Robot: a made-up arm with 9 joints. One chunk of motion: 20 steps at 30 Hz.
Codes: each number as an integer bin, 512 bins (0 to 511) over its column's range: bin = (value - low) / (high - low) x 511, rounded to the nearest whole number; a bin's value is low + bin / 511 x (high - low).
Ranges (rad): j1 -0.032..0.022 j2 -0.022..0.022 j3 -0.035..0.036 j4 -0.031..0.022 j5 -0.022..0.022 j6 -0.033..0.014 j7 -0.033..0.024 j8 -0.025..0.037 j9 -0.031..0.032
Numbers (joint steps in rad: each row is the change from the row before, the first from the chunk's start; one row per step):
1: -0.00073 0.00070 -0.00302 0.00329 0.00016 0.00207 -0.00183 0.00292 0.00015
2: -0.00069 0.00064 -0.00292 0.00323 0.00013 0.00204 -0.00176 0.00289 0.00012
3: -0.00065 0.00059 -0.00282 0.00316 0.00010 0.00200 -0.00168 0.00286 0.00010
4: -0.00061 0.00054 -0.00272 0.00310 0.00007 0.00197 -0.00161 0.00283 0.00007
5: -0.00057 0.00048 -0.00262 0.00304 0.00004 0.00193 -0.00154 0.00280 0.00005
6: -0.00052 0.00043 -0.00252 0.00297 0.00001 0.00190 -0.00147 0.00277 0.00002
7: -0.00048 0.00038 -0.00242 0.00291 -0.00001 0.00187 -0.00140 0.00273 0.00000
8: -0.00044 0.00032 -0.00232 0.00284 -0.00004 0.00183 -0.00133 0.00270 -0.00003
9: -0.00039 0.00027 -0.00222 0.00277 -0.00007 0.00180 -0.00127 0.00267 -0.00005
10: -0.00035 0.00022 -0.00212 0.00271 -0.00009 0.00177 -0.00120 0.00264 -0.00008
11: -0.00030 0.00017 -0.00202 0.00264 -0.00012 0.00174 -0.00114 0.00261 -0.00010
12: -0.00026 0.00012 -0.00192 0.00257 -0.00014 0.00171 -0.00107 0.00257 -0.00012
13: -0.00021 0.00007 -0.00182 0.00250 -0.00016 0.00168 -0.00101 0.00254 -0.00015
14: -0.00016 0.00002 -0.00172 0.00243 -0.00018 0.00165 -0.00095 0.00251 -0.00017
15: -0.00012 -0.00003 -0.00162 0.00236 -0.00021 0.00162 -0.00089 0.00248 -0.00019
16: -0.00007 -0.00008 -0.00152 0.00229 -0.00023 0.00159 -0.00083 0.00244 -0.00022
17: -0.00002 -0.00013 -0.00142 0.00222 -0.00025 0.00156 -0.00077 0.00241 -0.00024
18: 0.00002 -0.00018 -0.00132 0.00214 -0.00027 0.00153 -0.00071 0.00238 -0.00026
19: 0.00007 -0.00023 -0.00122 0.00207 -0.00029 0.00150 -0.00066 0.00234 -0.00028
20: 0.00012 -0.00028 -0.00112 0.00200 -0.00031 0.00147 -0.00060 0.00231 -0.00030
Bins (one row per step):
1: 296 264 230 331 257 381 279 230 253
2: 296 263 231 330 257 381 280 230 252
3: 297 262 232 329 257 381 281 230 252
4: 297 262 232 329 256 380 281 229 252
5: 297 261 233 328 256 380 282 229 252
6: 298 260 234 328 256 379 283 229 252
7: 298 260 234 327 255 379 283 229 251
8: 299 259 235 326 255 379 284 228 251
9: 299 259 236 326 255 378 284 228 251
10: 300 258 237 325 254 378 285 228 251
11: 300 257 237 324 254 378 286 228 251
12: 300 257 238 324 254 377 286 227 250
13: 301 256 239 323 254 377 287 227 250
14: 301 256 240 322 253 377 287 227 250
15: 302 255 240 322 253 376 288 226 250
16: 302 255 241 321 253 376 288 226 250
17: 303 254 242 320 253 376 289 226 249
18: 303 253 242 320 252 375 289 226 249
19: 303 253 243 319 252 375 290 225 249
20: 304 252 244 318 252 375 290 225 249

